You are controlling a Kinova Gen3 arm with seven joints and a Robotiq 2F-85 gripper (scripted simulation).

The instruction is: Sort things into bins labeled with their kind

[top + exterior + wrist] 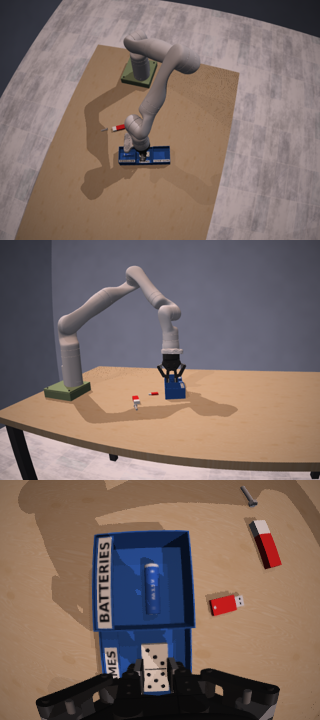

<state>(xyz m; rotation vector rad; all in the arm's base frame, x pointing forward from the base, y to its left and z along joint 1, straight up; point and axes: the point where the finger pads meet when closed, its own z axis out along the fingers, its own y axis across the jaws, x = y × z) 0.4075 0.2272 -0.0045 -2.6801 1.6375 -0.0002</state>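
Now: hand 10 mm short of the blue bin row and 10 mm above it. From my hand the other things lie so: blue battery (70 mm to the right, 40 mm ahead, 20 mm below); then white domino (20 mm below); then red object (90 mm to the right, 50 mm behind, 30 mm below).
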